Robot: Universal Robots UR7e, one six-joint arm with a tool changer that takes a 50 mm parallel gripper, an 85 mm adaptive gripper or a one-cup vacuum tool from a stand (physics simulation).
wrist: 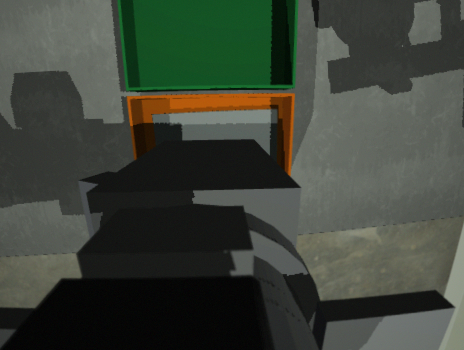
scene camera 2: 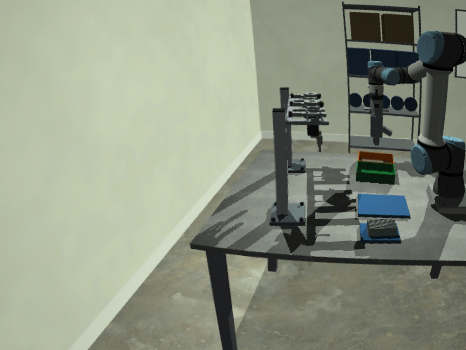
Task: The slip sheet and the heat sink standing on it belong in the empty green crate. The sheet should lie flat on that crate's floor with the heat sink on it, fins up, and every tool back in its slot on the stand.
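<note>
The slip sheet is blue and lies flat near the front edge of the table. The grey heat sink stands on it, fins up. The green crate stands farther back, and the part of its inside that shows in the wrist view is empty. My gripper hangs upright high behind the crates in scene camera 2, well away from the sheet and the heat sink. In the wrist view the tool body fills the lower middle and hides the fingertips, so I cannot tell whether it is open or shut.
An orange crate with something flat and grey inside stands right beside the green one. A larger blue slab lies between the green crate and the heat sink. The tool stand rises at the left, with a tool hanging from it.
</note>
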